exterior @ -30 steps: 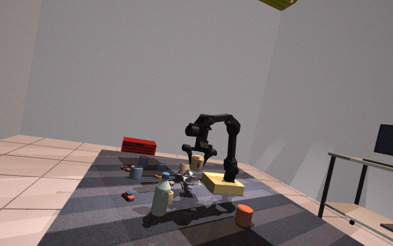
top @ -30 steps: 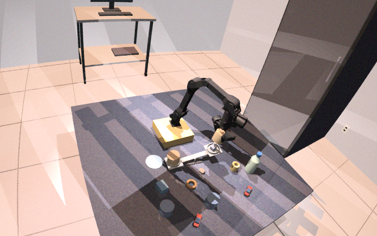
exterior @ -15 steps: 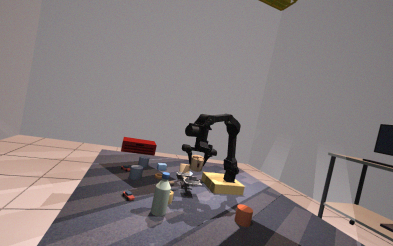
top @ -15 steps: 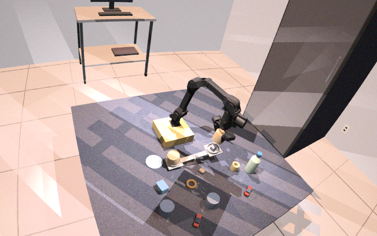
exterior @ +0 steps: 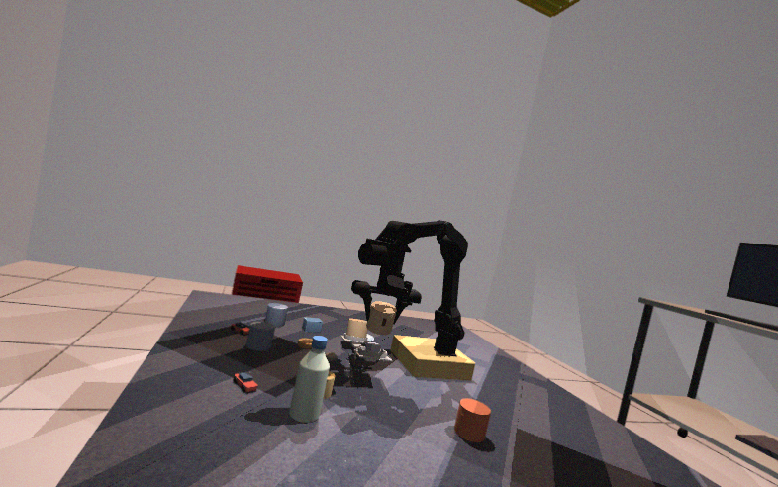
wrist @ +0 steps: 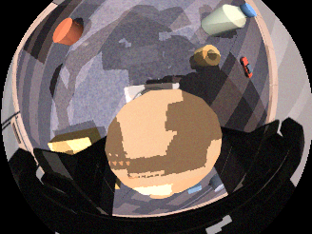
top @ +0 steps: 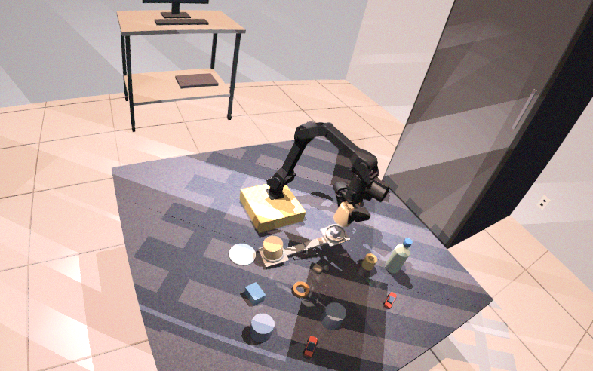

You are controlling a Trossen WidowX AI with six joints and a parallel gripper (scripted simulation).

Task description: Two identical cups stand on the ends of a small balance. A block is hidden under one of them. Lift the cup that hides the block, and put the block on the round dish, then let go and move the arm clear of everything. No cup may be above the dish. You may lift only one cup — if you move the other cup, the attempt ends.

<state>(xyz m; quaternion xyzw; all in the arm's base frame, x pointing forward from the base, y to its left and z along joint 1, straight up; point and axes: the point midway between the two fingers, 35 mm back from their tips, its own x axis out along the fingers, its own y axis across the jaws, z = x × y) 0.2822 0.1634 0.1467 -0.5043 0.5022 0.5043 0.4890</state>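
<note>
My gripper tip is now 10 mm to the left of the grey block and 80 mm above it. The rest, counted from my gripper tip: green bottle: 170 mm ahead, 200 mm to the left, 60 mm below; then yellow spool: 130 mm ahead, 100 mm to the left, 150 mm below; then grey balance: 10 mm ahead, 140 mm to the right, 130 mm below.
</note>
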